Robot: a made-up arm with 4 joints. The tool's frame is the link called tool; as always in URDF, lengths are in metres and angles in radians. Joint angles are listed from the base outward.
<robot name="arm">
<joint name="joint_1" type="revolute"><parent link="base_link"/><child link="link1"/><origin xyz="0.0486 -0.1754 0.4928" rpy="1.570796 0.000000 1.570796"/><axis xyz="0 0 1"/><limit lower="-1.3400" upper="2.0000"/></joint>
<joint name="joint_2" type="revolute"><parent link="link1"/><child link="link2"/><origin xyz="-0.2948 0.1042 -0.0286" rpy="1.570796 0.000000 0.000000"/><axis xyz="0 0 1"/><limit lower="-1.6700" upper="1.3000"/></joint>
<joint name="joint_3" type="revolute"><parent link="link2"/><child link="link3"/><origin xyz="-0.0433 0.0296 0.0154" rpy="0.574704 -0.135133 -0.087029"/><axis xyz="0 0 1"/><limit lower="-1.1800" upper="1.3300"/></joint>
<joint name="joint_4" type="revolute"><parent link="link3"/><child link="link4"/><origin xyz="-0.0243 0.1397 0.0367" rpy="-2.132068 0.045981 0.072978"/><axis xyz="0 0 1"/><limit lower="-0.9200" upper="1.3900"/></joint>
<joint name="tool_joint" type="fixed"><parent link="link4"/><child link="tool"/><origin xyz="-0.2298 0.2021 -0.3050" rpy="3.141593 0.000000 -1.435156"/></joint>
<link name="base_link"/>
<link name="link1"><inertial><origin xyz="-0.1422 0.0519 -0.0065"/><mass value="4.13"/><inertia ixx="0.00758" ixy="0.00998" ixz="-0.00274" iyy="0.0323" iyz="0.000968" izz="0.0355"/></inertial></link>
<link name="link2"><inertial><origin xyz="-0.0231 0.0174 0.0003"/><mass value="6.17"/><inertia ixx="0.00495" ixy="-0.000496" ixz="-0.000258" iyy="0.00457" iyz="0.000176" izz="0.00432"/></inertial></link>
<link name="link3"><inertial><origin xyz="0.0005 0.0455 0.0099"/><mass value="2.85"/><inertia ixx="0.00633" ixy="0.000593" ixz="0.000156" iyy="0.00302" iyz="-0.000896" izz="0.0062"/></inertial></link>
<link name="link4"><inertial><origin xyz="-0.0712 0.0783 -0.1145"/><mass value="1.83"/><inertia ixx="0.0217" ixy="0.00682" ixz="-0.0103" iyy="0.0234" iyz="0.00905" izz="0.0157"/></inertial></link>
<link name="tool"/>
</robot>
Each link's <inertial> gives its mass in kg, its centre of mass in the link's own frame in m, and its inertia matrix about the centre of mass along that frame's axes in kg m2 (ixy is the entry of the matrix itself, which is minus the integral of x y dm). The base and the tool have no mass. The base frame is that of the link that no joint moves.
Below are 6 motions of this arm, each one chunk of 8 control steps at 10 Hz.
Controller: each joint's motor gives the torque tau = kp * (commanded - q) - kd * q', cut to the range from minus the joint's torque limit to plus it. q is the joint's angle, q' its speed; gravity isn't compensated. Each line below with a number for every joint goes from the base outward.
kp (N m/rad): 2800 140 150 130
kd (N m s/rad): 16 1.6 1.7 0.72
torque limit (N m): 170 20 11 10
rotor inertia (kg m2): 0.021 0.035 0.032 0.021
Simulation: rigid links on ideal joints. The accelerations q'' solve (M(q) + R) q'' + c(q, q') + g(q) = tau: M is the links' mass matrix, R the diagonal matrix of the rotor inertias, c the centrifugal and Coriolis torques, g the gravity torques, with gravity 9.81 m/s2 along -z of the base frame. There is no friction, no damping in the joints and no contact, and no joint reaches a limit. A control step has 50 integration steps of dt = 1/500 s. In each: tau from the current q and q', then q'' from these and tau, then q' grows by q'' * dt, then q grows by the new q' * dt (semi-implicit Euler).
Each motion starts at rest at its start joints. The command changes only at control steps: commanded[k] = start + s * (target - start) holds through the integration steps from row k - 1 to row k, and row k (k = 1, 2, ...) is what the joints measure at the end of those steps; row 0 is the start. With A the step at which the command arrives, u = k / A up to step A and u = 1 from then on. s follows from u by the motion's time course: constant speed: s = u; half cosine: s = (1 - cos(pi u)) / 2; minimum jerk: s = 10 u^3 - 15 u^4 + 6 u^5; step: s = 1 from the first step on.
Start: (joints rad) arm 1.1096 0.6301 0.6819 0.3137
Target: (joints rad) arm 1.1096 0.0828 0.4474 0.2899
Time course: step
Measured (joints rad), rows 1 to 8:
1: 1.1204 0.0319 0.4503 0.3383
2: 1.1215 0.0745 -0.0527 0.3008
3: 1.1181 0.0893 0.5479 0.2747
4: 1.1251 0.1366 0.4656 0.3100
5: 1.1168 0.0423 0.4167 0.2993
6: 1.1210 0.1376 0.4705 0.3009
7: 1.1206 0.0640 0.4253 0.3100
8: 1.1188 0.1128 0.4589 0.2977

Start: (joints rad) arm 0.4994 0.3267 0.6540 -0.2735
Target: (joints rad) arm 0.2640 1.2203 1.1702 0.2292
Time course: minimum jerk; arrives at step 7
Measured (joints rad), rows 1 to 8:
1: 0.5128 0.3590 0.6583 -0.2563
2: 0.4728 0.5023 0.7594 -0.2223
3: 0.4040 0.7210 0.8833 -0.0373
4: 0.3434 0.9663 1.0254 0.0917
5: 0.2959 1.1434 1.1259 0.1794
6: 0.2741 1.2141 1.1610 0.2406
7: 0.2776 1.2126 1.1585 0.2455
8: 0.2810 1.2114 1.1612 0.2301

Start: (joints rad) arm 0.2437 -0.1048 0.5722 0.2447
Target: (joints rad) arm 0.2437 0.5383 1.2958 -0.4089
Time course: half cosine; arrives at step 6
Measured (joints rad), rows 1 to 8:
1: 0.2623 -0.0208 0.6276 0.2213
2: 0.2569 0.1183 0.8059 0.0380
3: 0.2576 0.2814 0.9883 -0.1538
4: 0.2601 0.4443 1.1675 -0.2945
5: 0.2591 0.5335 1.2796 -0.4022
6: 0.2596 0.5369 1.2967 -0.4278
7: 0.2593 0.5326 1.2872 -0.4139
8: 0.2591 0.5397 1.2909 -0.4116

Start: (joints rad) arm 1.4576 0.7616 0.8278 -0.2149
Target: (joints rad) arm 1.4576 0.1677 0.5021 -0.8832
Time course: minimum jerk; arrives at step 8
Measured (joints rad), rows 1 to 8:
1: 1.4657 0.7281 0.8066 -0.2178
2: 1.4649 0.6761 0.7891 -0.2765
3: 1.4643 0.5485 0.7315 -0.4029
4: 1.4656 0.4111 0.6616 -0.5826
5: 1.4648 0.2932 0.5935 -0.7111
6: 1.4641 0.2082 0.5444 -0.8239
7: 1.4641 0.1762 0.5162 -0.8721
8: 1.4635 0.1809 0.5100 -0.8808

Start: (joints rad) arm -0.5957 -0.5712 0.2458 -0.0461
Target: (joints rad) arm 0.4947 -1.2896 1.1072 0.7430
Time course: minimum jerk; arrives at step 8
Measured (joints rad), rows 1 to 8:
1: -0.5640 -0.5997 0.2281 -0.0004
2: -0.4473 -0.6067 0.2802 0.1440
3: -0.1745 -0.7202 0.4361 0.2487
4: 0.0821 -0.9064 0.6203 0.4132
5: 0.2774 -1.0337 0.8161 0.7412
6: 0.4484 -1.1455 0.9878 0.7863
7: 0.4982 -1.2458 1.0635 0.7834
8: 0.5118 -1.2569 1.1024 0.7654

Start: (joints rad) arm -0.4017 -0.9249 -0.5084 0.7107
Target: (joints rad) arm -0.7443 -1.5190 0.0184 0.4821
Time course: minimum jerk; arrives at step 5
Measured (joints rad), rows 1 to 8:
1: -0.4124 -0.9948 -0.4928 0.6902
2: -0.5107 -1.1834 -0.3262 0.4520
3: -0.6613 -1.3947 -0.1532 0.5568
4: -0.7364 -1.5494 -0.0054 0.4420
5: -0.7440 -1.5446 0.0078 0.4735
6: -0.7369 -1.5421 -0.0058 0.5191
7: -0.7396 -1.5453 0.0100 0.4914
8: -0.7389 -1.5490 0.0040 0.4898

